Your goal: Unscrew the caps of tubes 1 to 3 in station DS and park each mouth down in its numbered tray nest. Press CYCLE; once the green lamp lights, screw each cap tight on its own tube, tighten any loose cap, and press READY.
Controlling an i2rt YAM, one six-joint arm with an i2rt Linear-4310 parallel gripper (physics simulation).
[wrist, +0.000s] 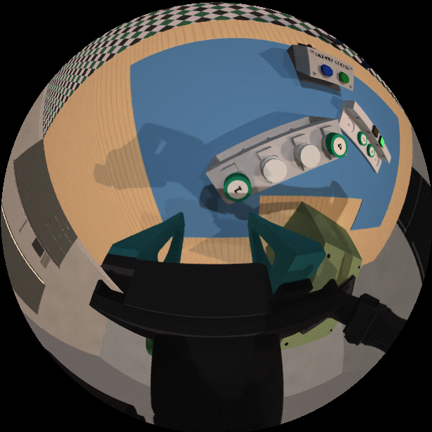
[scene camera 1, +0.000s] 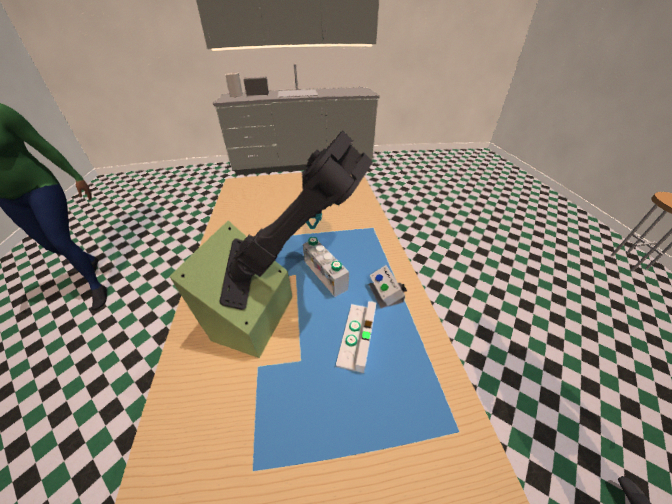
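My gripper (wrist: 215,217) is open and empty, its teal fingers wide apart, above and beside the station's tube 1 end. The grey station (scene camera 1: 339,284) (wrist: 220,176) holds a green-rimmed cap marked 1 (scene camera 1: 313,240) (wrist: 237,187) at one end and a cap marked 4 (scene camera 1: 336,264) (wrist: 336,145) at the other. Between them are two white, uncapped tube tops (wrist: 274,170) (wrist: 307,156). The white tray (scene camera 1: 346,359) (wrist: 375,165) holds two green-rimmed caps (scene camera 1: 354,325) (scene camera 1: 351,340) (wrist: 362,138) (wrist: 370,150). A green lamp (scene camera 1: 366,335) (wrist: 382,141) is lit on the tray's raised strip; a dark brown lamp (scene camera 1: 368,323) (wrist: 375,131) sits beside it.
The button box (scene camera 1: 390,295) (wrist: 315,65) has a blue button (scene camera 1: 379,277) (wrist: 326,70) and a green button (scene camera 1: 384,286) (wrist: 343,77). The green arm base (scene camera 1: 233,325) (wrist: 310,230) stands beside the blue mat (scene camera 1: 352,412) (wrist: 200,90). A person (scene camera 1: 37,184) stands at the left.
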